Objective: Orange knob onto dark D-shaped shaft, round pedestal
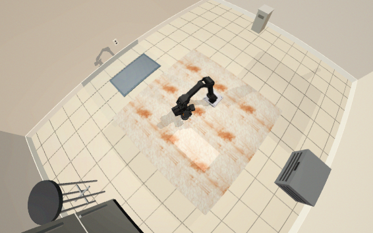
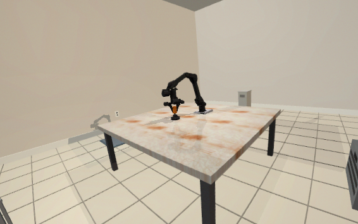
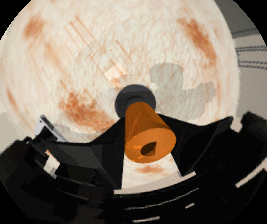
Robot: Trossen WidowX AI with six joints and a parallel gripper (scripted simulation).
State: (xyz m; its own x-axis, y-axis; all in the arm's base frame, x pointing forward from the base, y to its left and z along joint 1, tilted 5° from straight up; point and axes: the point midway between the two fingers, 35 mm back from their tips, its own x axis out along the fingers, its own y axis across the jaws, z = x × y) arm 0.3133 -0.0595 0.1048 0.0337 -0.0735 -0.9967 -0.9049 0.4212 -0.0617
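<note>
My gripper tip is 2 cm below the orange knob. The rest, counted from my gripper tip: dark round pedestal (4 cm below).
</note>
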